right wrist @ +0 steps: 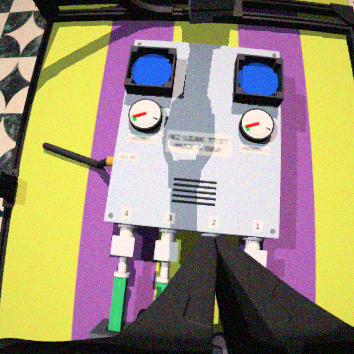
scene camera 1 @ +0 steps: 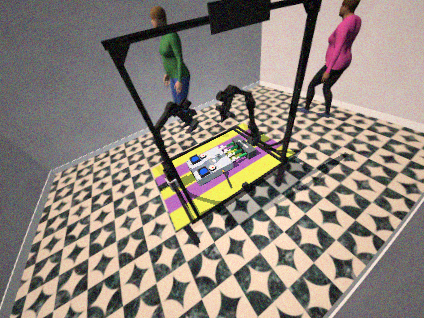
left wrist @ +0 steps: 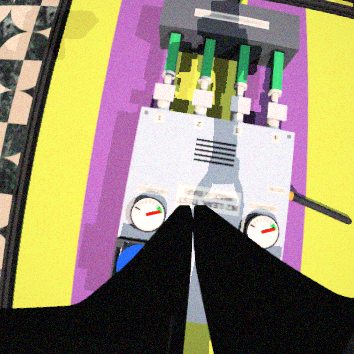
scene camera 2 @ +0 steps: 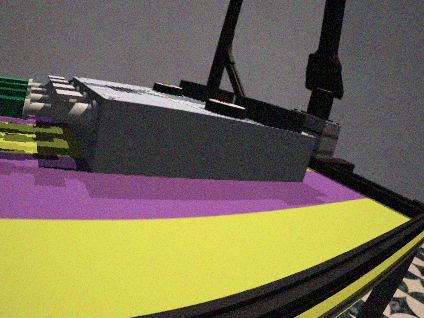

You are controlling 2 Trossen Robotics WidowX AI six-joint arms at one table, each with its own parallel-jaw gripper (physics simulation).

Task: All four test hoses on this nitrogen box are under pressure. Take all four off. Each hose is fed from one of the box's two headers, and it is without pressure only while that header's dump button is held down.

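Seen in the pictures: left gripper, fingertip midpoint: [scene camera 1: 196, 126] [left wrist: 190, 216]; right gripper, fingertip midpoint: [right wrist: 211, 246] [scene camera 1: 221, 122]; left arm's base, link origin: [scene camera 1: 171, 177] [scene camera 2: 317, 117]; right arm's base, link origin: [scene camera 1: 253, 135].
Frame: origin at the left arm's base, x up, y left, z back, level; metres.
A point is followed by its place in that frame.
Note:
The nitrogen box [scene camera 1: 217, 157] @(z -0.444, x -0.031, y -0.071 m) [scene camera 2: 200, 145] @(z -0.420, x -0.069, y 0.079 m) [left wrist: 165, 142] @(z -0.480, x -0.032, y 0.016 m) [right wrist: 145, 192] @(z -0.462, x -0.032, y -0.147 m) lies on the striped table. Four green hoses, hose 1 [left wrist: 172, 55] @(z -0.659, x -0.047, y 0.005 m), hose 2 [left wrist: 207, 59] @(z -0.652, x -0.047, y -0.062 m), hose 3 [left wrist: 243, 67] @(z -0.638, x -0.047, y -0.133 m) and hose 4 [left wrist: 277, 72] @(z -0.631, x -0.047, y -0.201 m) [right wrist: 117, 302] @(z -0.635, x -0.047, y -0.200 m), are on their white connectors at ports 1 to 4. Two blue dump buttons [right wrist: 151, 70] @(z -0.245, x -0.015, y -0.131 m) [right wrist: 258, 79] @(z -0.273, x -0.015, y 0.057 m) sit in black surrounds. Both gauges [right wrist: 145, 114] @(z -0.331, x -0.017, y -0.143 m) [right wrist: 256, 124] @(z -0.359, x -0.016, y 0.042 m) have their red needle near the green mark. My left gripper [scene camera 1: 194, 127] @(z -0.355, x 0.324, y 0.000 m) [left wrist: 190, 216] @(z -0.355, x 0.324, y 0.000 m) is shut and empty above the box. My right gripper [scene camera 1: 227, 118] @(z -0.540, x 0.297, y -0.080 m) [right wrist: 211, 246] @(z -0.540, x 0.297, y -0.080 m) is shut and empty, its fingers hiding hose 2 in its wrist view.
A grey block [left wrist: 285, 32] @(z -0.715, x -0.031, y -0.220 m) stands at the hoses' far ends. A black supply hose [left wrist: 322, 207] @(z -0.368, x -0.098, y -0.302 m) [right wrist: 72, 154] @(z -0.366, x -0.098, y -0.301 m) leaves the box's side. A black frame [scene camera 1: 297, 85] @(z -0.844, x 0.548, y -0.474 m) rises around the table. Two people, one in green [scene camera 1: 173, 57] and one in pink [scene camera 1: 344, 37], stand beyond it.

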